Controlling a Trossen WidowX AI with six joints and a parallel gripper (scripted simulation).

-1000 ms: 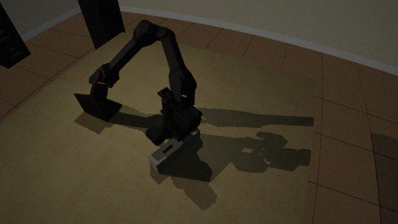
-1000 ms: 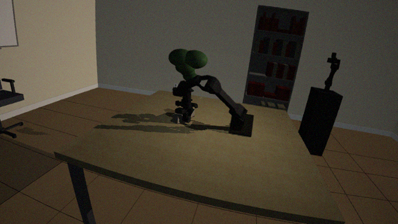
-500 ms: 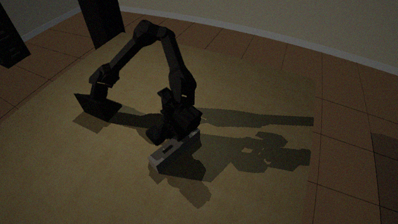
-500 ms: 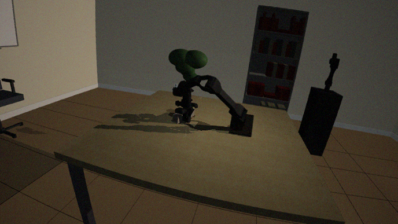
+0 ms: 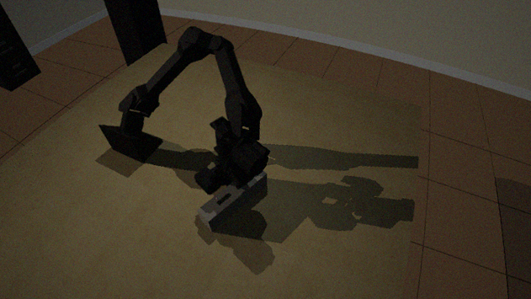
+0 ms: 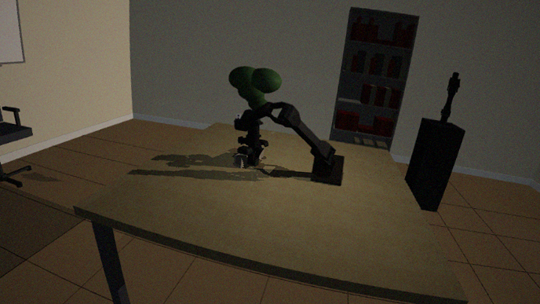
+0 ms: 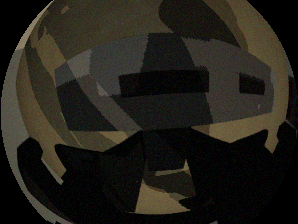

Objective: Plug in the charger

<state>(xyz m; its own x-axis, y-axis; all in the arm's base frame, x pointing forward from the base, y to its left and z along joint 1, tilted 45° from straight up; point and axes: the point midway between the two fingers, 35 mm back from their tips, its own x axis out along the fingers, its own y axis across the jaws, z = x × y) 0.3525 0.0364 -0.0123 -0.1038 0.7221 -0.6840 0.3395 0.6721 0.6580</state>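
The dark two-prong charger is 20 mm ahead of my gripper tip, 10 mm to the right of it and 10 mm above it.
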